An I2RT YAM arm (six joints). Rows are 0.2 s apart.
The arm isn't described. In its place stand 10 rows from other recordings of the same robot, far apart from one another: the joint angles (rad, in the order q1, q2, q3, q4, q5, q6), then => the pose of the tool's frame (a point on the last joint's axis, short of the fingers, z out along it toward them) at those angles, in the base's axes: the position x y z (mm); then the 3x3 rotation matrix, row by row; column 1 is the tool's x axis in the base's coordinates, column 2 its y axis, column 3 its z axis.
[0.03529 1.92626 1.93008 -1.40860 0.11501 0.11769] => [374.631 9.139 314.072], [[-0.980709 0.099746 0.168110], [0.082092 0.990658 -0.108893], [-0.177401 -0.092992 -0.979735]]
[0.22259 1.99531 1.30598 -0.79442 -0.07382 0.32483] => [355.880 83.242 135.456], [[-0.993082 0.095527 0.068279], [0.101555 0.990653 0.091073], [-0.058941 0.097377 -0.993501]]
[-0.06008 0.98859 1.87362 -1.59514 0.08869 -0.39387] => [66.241 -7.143 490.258], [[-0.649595 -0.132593 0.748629], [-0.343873 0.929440 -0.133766], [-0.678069 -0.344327 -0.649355]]
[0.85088 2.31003 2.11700 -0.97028 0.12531 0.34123] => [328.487 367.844 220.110], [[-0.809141 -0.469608 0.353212], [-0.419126 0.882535 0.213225], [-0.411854 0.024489 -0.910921]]
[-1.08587 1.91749 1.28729 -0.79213 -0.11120 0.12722] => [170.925 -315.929 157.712], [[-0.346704 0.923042 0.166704], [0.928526 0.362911 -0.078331], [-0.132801 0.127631 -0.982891]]
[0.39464 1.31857 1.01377 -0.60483 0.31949 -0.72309] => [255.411 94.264 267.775], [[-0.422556 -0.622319 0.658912], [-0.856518 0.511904 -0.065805], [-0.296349 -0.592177 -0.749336]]
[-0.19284 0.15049 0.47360 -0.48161 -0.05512 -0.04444] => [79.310 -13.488 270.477], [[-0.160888 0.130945 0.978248], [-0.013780 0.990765 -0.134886], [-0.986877 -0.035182 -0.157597]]
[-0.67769 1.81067 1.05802 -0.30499 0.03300 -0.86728] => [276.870 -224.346 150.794], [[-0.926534 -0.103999 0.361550], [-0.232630 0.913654 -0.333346], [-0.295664 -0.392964 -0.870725]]
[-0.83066 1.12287 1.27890 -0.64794 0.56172 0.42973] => [141.205 -182.721 399.619], [[0.102707 0.988633 0.109797], [0.410401 0.058432 -0.910031], [-0.906103 0.138528 -0.399735]]
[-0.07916 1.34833 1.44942 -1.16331 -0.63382 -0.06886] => [250.333 1.292 365.725], [[-0.853244 -0.283133 0.437961], [0.012069 0.828846 0.559346], [-0.521372 0.482544 -0.703792]]
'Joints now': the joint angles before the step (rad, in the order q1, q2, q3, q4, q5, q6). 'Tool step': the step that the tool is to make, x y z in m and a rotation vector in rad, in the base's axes. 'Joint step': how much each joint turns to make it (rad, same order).
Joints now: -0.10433 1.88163 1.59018 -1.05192 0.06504 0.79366
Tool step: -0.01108 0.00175 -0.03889 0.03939 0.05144 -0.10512
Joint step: 0.00038 0.00074 -0.14919 0.08814 -0.01259 0.11025
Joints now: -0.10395 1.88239 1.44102 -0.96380 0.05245 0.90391
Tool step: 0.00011 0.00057 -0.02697 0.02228 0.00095 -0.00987
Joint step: -0.00038 0.02709 -0.07360 0.09688 -0.02022 0.01297
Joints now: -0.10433 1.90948 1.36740 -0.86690 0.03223 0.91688
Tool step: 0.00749 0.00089 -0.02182 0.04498 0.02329 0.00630
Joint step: 0.00039 0.06369 -0.00039 0.03623 -0.04272 0.00039
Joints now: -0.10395 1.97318 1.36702 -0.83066 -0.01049 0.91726
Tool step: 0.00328 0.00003 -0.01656 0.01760 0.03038 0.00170
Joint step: -0.00039 0.04693 -0.00039 0.01526 -0.01449 -0.00038
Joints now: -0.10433 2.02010 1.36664 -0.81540 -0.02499 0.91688
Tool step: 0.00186 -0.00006 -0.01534 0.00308 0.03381 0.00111
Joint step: 0.00039 0.04312 0.00002 0.00914 0.00039 -0.00076
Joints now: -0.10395 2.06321 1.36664 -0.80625 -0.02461 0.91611
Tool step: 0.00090 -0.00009 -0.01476 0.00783 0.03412 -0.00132
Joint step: -0.00038 0.04120 -0.00001 0.00649 -0.00419 0.00115
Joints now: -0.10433 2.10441 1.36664 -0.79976 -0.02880 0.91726
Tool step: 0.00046 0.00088 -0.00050 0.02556 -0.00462 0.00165
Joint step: 0.00000 0.00152 -0.00002 0.00344 -0.02594 -0.00076
